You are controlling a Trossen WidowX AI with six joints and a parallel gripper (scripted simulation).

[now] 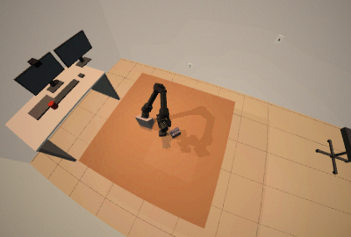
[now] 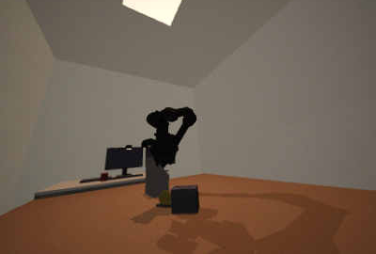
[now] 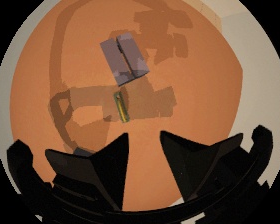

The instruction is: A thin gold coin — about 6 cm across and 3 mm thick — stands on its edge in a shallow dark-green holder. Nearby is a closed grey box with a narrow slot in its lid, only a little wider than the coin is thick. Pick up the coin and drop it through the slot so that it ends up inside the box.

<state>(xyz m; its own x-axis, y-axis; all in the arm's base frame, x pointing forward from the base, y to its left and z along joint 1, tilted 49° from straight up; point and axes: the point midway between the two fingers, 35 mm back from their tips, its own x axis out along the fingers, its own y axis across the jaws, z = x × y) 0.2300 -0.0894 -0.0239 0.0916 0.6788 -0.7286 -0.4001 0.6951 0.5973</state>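
Now: gripper tip 2 cm to the right of the gold coin and 13 cm above it.
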